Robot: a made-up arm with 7 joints. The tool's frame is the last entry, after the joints. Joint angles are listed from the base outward. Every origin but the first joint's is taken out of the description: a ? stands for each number. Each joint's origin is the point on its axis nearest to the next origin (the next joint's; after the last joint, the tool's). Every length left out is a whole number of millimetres.
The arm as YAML. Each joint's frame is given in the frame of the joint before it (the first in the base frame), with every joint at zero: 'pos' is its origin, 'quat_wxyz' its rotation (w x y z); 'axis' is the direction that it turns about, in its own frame. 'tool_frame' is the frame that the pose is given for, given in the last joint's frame.
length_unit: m
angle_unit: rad
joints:
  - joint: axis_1
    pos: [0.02, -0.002, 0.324]
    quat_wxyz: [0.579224, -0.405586, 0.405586, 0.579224]
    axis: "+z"
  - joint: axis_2
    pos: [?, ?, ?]
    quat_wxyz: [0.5, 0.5, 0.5, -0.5]
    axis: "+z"
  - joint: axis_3
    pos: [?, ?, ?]
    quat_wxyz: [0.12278, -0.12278, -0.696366, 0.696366]
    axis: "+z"
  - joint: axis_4
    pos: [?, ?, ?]
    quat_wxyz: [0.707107, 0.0, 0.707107, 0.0]
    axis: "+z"
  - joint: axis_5
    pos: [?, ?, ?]
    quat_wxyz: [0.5, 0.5, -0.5, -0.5]
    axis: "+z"
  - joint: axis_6
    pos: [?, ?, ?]
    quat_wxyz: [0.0, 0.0, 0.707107, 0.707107]
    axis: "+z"
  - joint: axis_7
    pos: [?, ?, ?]
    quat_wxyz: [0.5, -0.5, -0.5, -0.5]
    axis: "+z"
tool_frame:
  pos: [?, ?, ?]
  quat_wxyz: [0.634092, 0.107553, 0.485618, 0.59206]
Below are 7 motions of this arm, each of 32 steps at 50 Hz.
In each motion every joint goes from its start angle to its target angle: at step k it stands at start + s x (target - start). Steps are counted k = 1, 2, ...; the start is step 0. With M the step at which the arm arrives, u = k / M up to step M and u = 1 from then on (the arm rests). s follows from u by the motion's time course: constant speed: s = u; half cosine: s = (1 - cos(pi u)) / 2; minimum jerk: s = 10 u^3 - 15 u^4 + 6 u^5.
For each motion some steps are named. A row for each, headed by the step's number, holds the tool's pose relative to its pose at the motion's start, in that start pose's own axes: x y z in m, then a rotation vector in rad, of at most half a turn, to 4 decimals.
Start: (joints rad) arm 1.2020 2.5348 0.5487 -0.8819 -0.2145 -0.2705 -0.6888
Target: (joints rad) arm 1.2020 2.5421 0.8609 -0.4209 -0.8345 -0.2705 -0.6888
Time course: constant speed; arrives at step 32
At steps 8, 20, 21, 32:
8: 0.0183 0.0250 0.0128 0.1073 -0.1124 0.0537
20: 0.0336 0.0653 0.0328 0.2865 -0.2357 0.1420
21: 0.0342 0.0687 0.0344 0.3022 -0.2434 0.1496
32: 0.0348 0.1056 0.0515 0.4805 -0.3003 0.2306

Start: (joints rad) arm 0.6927 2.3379 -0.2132 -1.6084 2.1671 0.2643 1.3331
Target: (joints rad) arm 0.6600 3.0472 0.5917 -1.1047 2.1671 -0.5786 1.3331
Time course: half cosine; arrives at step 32
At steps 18, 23, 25, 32:
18: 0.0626 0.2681 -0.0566 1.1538 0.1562 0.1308
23: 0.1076 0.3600 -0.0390 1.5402 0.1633 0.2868
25: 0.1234 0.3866 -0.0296 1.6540 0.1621 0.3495
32: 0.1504 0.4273 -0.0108 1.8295 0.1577 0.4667

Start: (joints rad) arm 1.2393 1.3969 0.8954 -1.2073 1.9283 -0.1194 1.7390
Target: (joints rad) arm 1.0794 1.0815 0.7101 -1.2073 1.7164 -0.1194 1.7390
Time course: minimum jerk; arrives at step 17
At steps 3, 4, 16, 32:
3: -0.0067 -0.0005 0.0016 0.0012 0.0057 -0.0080
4: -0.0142 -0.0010 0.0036 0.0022 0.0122 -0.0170
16: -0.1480 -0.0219 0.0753 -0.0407 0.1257 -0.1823
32: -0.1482 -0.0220 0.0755 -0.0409 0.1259 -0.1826

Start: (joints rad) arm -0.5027 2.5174 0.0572 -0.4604 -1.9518 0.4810 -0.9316
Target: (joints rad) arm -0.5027 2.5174 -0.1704 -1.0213 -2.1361 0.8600 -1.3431
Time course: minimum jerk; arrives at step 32
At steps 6, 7, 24, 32:
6: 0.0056 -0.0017 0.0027 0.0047 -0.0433 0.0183
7: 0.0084 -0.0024 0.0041 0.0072 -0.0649 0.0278
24: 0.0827 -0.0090 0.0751 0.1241 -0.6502 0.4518
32: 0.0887 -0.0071 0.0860 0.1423 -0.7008 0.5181

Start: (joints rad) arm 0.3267 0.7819 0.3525 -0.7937 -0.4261 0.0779 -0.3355
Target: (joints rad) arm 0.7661 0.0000 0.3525 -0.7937 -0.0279 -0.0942 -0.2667
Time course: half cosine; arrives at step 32
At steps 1, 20, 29, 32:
1: -0.0002 0.0010 -0.0006 0.0009 0.0019 0.0016
20: -0.1240 0.2924 -0.0858 0.1429 0.4679 0.5756
29: -0.2104 0.3894 -0.0826 0.1204 0.6051 0.8710
32: -0.2175 0.3956 -0.0818 0.1166 0.6138 0.8940

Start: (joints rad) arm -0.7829 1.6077 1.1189 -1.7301 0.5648 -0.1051 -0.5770
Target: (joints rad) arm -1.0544 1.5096 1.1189 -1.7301 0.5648 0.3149 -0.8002
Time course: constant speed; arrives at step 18
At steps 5, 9, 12, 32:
5: -0.0010 0.0007 0.0070 -0.0064 -0.1069 0.0583
9: -0.0022 0.0018 0.0120 -0.0095 -0.1842 0.1105
12: -0.0033 0.0031 0.0154 -0.0104 -0.2371 0.1527
32: -0.0059 0.0062 0.0210 -0.0083 -0.3289 0.2437

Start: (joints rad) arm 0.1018 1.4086 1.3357 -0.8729 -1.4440 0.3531 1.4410
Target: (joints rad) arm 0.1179 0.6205 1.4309 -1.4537 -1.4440 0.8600 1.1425
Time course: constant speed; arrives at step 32
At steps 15, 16, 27, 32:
15: 0.0307 0.1039 0.0996 -0.1591 -0.2409 -0.0263
16: 0.0311 0.1107 0.1065 -0.1695 -0.2589 -0.0279
27: 0.0212 0.1810 0.1833 -0.2801 -0.4711 -0.0438
32: 0.0087 0.2102 0.2175 -0.3273 -0.5755 -0.0506

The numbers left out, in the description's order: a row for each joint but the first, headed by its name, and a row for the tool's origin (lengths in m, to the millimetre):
axis_2: -0.033 0.032 0.0
axis_3: 0.109 0.337 0.0
axis_4: -0.02 -0.024 0.0
axis_5: 0.201 0.037 0.0
axis_6: -0.008 -0.029 0.0
axis_7: 0.029 0.0 0.0
tool: -0.026 -0.028 0.0

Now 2 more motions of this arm.
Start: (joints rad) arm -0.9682 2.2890 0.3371 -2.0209 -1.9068 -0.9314 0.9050
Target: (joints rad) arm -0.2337 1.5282 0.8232 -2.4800 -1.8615 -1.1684 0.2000
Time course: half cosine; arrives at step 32
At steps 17, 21, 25, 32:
17: -0.0573 -0.0858 -0.0983 -0.1142 -0.0708 -0.4407
21: -0.0909 -0.0996 -0.1228 -0.1447 -0.0980 -0.5406
25: -0.1211 -0.1048 -0.1378 -0.1592 -0.1188 -0.6081
32: -0.1451 -0.1052 -0.1457 -0.1625 -0.1330 -0.6537

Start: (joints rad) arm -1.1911 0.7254 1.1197 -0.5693 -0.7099 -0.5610 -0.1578
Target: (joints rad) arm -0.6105 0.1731 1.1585 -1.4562 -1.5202 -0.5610 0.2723
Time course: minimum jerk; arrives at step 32
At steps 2, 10, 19, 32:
2: 0.0001 0.0005 0.0003 0.0015 -0.0005 -0.0004
10: 0.0012 0.0413 0.0297 0.1171 -0.0462 -0.0311
19: -0.0317 0.1352 0.1296 0.4188 -0.2156 -0.0714
32: -0.0845 0.1768 0.2006 0.6024 -0.3707 -0.0693

